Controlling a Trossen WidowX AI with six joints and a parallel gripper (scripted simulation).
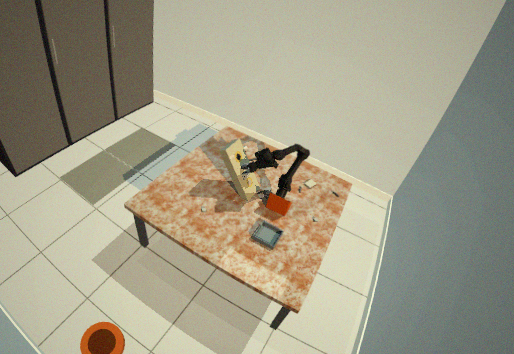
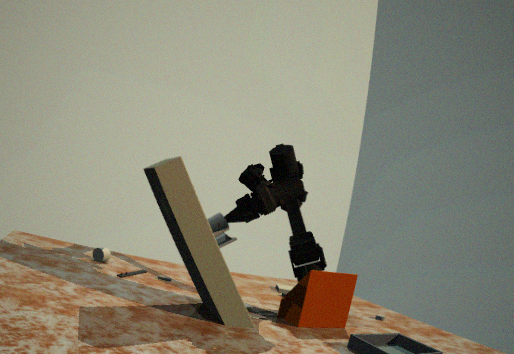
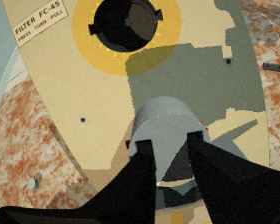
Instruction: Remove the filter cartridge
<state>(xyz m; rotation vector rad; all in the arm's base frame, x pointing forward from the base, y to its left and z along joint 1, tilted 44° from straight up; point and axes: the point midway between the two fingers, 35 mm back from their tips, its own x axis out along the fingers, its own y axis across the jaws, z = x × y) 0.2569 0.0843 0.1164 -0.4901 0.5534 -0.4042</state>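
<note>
My gripper tip is 1 cm short of the round grey filter cartridge and 1 cm above it. Round my gripper tip: tan service panel (5 cm below, 5 cm ahead, 1 cm to the right); then dark tray (32 cm behind, 31 cm to the left, 21 cm below).
</note>
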